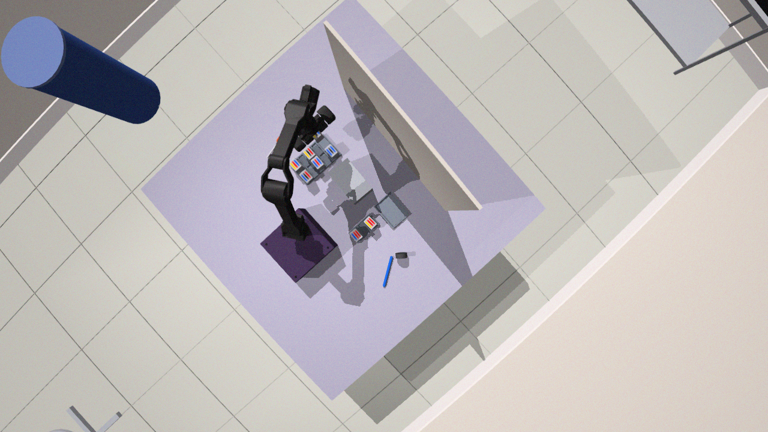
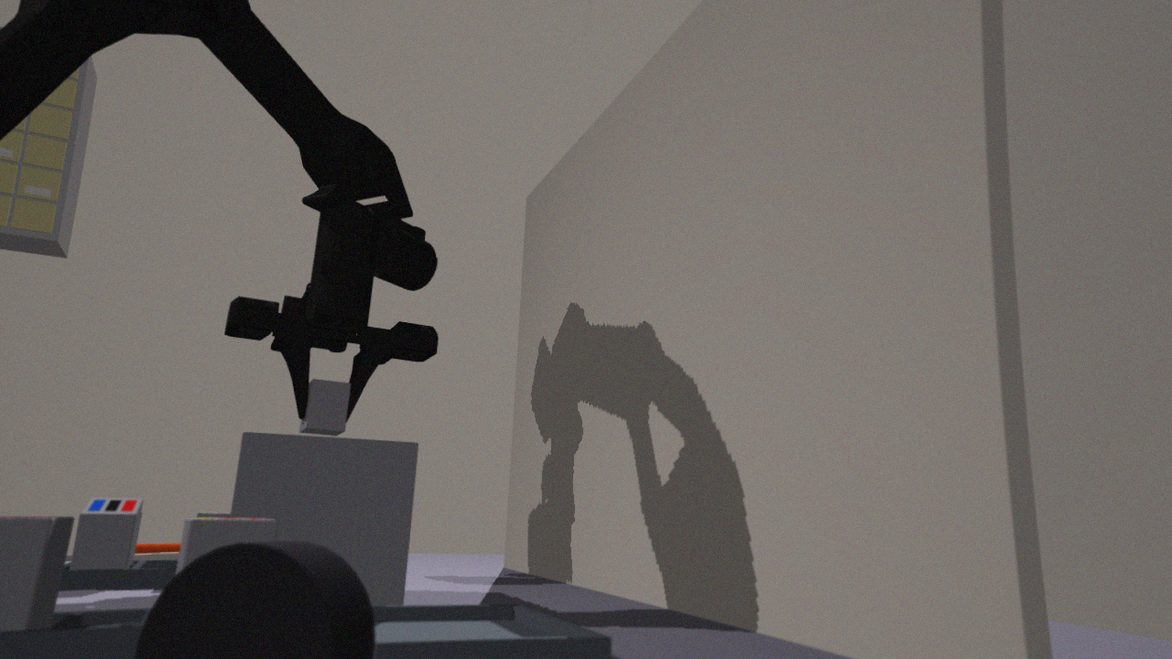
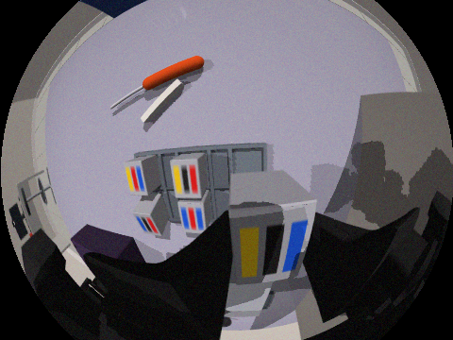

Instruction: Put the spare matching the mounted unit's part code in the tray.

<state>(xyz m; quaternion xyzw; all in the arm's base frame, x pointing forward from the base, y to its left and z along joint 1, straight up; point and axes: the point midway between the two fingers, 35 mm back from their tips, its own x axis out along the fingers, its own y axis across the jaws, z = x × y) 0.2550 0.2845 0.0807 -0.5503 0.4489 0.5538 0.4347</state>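
The dark grey tray lies 40 cm to the right of my gripper tip, 13 cm below it and 11 cm ahead of it. The rest, counted from my gripper tip: pale grey mounted unit: 21 cm to the right, 9 cm below, 2 cm ahead; tall beige wall panel: 26 cm ahead, 18 cm to the right, 9 cm above; grey rack: 13 cm below, 7 cm behind, 4 cm to the right.
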